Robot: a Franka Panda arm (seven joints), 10 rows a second.
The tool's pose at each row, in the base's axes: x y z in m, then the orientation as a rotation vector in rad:
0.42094, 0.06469, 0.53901, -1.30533, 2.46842, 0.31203
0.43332, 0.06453, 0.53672, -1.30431, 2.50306, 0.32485
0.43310, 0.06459, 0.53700, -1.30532, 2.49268, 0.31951
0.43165, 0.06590, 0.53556, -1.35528, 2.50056, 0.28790
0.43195, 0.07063, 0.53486, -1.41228, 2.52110, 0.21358
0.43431, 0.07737, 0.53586, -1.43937, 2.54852, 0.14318
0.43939, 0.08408, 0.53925, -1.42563, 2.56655, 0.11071
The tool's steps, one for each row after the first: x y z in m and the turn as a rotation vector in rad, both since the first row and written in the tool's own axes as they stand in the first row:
-0.00550, -0.01046, 0.00436, -0.01790, 0.02427, 0.01623
-0.00554, -0.01023, 0.00408, -0.01178, 0.01763, 0.01080
-0.00521, -0.00835, 0.00558, -0.00898, 0.05330, -0.01772
-0.00868, -0.00600, 0.00790, 0.01409, 0.11343, -0.04947
-0.01542, -0.00417, 0.00971, 0.04052, 0.16578, -0.06104
-0.02448, -0.00453, 0.00982, 0.05915, 0.18271, -0.05010

